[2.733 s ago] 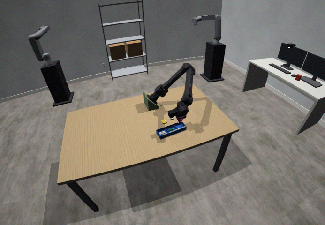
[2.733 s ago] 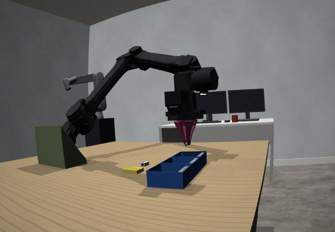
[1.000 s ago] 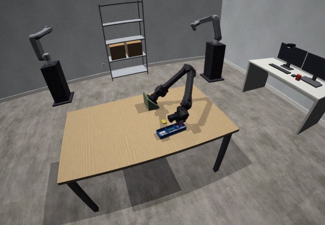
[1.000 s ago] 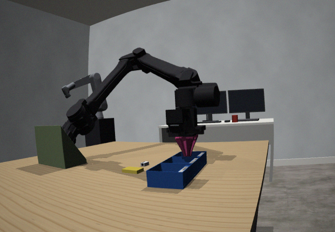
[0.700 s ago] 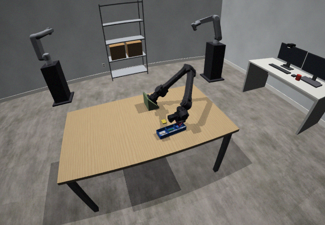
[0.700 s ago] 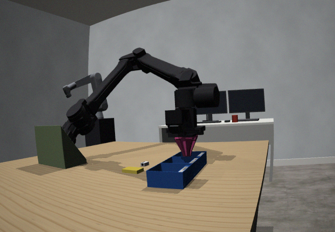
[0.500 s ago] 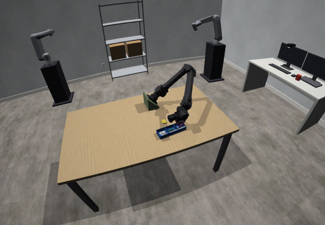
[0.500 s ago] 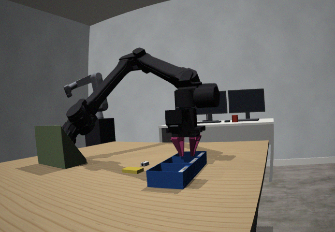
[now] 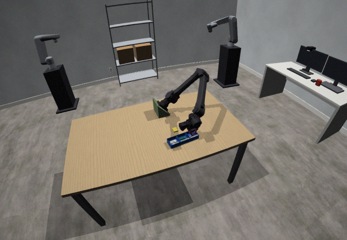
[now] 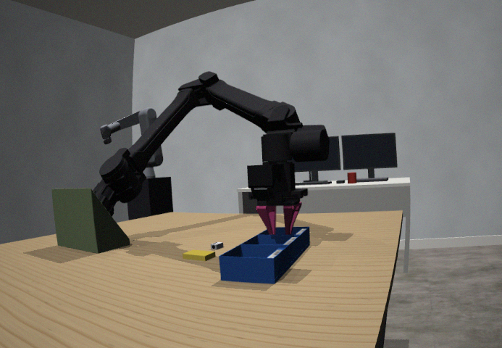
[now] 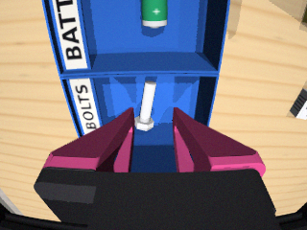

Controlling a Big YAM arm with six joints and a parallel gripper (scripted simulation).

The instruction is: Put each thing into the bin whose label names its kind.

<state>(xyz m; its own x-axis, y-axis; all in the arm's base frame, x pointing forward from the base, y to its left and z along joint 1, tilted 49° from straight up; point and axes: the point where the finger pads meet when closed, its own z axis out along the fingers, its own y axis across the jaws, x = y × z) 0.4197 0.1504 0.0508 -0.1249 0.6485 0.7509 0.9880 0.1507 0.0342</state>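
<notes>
The bolt is 1 cm ahead of my hand and 1 cm below it. Also, from my hand: blue three-part bin (2 cm ahead, 8 cm to the right, 1 cm below); then yellow block (12 cm behind, 10 cm to the right, 2 cm below); then green battery (1 cm ahead, 8 cm to the right, 1 cm below).
</notes>
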